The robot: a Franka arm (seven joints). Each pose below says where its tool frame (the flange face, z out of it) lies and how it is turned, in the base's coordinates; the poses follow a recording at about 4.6 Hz.
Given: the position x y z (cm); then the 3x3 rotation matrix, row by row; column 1 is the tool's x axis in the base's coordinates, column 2 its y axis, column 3 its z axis. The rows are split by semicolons.
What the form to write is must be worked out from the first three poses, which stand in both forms.
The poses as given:
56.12, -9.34, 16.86; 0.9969, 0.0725, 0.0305; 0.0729, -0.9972, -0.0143; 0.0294, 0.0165, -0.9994
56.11, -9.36, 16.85; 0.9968, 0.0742, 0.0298; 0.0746, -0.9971, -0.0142; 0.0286, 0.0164, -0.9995
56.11, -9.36, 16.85; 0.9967, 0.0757, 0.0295; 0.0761, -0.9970, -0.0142; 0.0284, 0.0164, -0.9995
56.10, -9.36, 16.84; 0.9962, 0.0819, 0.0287; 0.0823, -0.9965, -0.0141; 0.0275, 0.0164, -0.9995
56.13, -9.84, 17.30; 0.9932, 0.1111, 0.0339; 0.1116, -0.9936, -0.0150; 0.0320, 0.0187, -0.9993
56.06, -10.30, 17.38; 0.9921, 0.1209, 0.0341; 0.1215, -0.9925, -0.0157; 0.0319, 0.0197, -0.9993
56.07, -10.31, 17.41; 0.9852, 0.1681, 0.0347; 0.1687, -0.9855, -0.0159; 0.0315, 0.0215, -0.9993
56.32, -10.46, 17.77; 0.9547, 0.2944, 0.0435; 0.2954, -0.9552, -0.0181; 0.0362, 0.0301, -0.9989
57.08, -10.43, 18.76; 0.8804, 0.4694, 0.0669; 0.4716, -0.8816, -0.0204; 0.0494, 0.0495, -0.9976
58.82, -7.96, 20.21; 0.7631, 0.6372, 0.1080; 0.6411, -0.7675, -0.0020; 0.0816, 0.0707, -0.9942
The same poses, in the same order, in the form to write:
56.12, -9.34, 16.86, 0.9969, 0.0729, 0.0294, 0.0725, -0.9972, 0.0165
56.11, -9.36, 16.85, 0.9968, 0.0746, 0.0286, 0.0742, -0.9971, 0.0164
56.11, -9.36, 16.85, 0.9967, 0.0761, 0.0284, 0.0757, -0.9970, 0.0164
56.10, -9.36, 16.84, 0.9962, 0.0823, 0.0275, 0.0819, -0.9965, 0.0164
56.13, -9.84, 17.30, 0.9932, 0.1116, 0.0320, 0.1111, -0.9936, 0.0187
56.06, -10.30, 17.38, 0.9921, 0.1215, 0.0319, 0.1209, -0.9925, 0.0197
56.07, -10.31, 17.41, 0.9852, 0.1687, 0.0315, 0.1681, -0.9855, 0.0215
56.32, -10.46, 17.77, 0.9547, 0.2954, 0.0362, 0.2944, -0.9552, 0.0301
57.08, -10.43, 18.76, 0.8804, 0.4716, 0.0494, 0.4694, -0.8816, 0.0495
58.82, -7.96, 20.21, 0.7631, 0.6411, 0.0816, 0.6372, -0.7675, 0.0707

